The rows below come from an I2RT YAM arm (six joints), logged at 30 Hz.
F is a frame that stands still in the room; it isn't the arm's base.
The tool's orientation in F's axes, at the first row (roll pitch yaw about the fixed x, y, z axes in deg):
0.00, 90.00, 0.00
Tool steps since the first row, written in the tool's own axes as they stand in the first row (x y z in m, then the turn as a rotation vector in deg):
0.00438, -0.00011, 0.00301, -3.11, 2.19, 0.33
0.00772, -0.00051, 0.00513, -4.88, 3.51, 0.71
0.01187, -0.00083, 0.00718, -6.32, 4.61, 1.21
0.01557, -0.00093, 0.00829, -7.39, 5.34, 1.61
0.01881, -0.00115, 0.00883, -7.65, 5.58, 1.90
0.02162, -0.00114, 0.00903, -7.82, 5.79, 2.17
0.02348, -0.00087, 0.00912, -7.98, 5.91, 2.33
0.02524, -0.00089, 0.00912, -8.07, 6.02, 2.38
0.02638, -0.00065, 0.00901, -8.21, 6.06, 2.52
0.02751, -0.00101, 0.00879, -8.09, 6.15, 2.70
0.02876, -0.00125, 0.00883, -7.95, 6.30, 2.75
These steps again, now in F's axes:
0.00301, -0.00011, -0.00438, 0.33, 2.19, 3.11
0.00513, -0.00051, -0.00772, 0.71, 3.51, 4.88
0.00718, -0.00083, -0.01187, 1.21, 4.61, 6.32
0.00829, -0.00093, -0.01557, 1.61, 5.34, 7.39
0.00883, -0.00115, -0.01881, 1.90, 5.58, 7.65
0.00903, -0.00114, -0.02162, 2.17, 5.79, 7.82
0.00912, -0.00087, -0.02348, 2.33, 5.91, 7.98
0.00912, -0.00089, -0.02524, 2.38, 6.02, 8.07
0.00901, -0.00065, -0.02638, 2.52, 6.06, 8.21
0.00879, -0.00101, -0.02751, 2.70, 6.15, 8.09
0.00883, -0.00125, -0.02876, 2.75, 6.30, 7.95

